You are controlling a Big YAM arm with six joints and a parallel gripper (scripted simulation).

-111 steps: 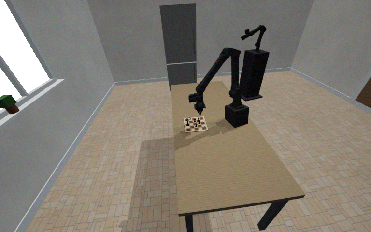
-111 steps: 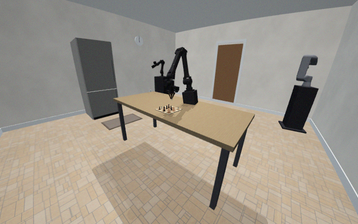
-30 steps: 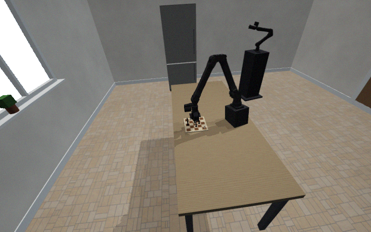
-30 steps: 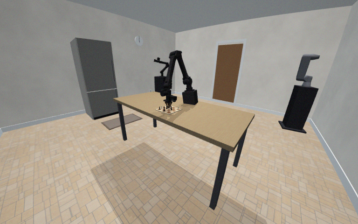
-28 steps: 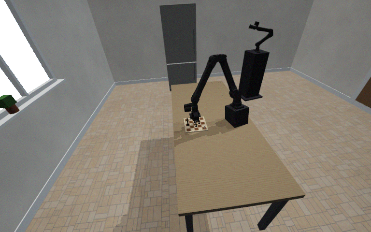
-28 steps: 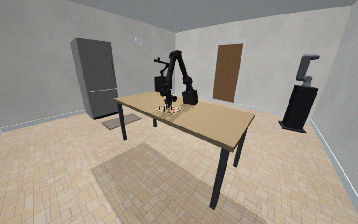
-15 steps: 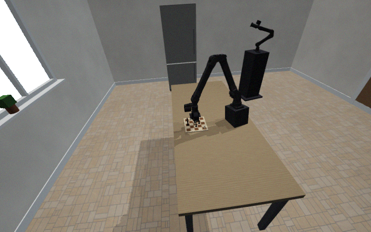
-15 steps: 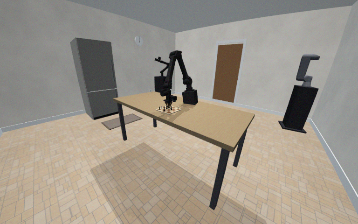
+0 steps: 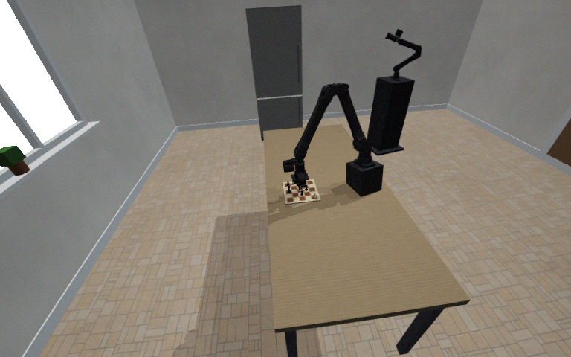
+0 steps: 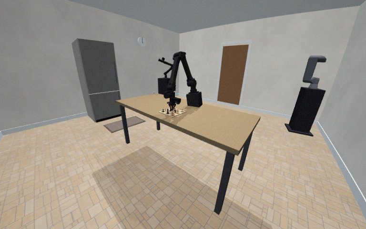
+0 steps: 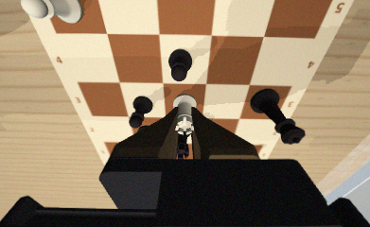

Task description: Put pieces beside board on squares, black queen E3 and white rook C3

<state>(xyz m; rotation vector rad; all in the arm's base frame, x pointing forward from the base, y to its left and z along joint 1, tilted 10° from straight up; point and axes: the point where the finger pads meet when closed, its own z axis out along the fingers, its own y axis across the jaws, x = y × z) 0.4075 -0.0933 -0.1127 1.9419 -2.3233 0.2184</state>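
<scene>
The chessboard is 20 mm below my hand. The rest, counted from my hand: black queen 70 mm ahead, 10 mm to the right.
</scene>
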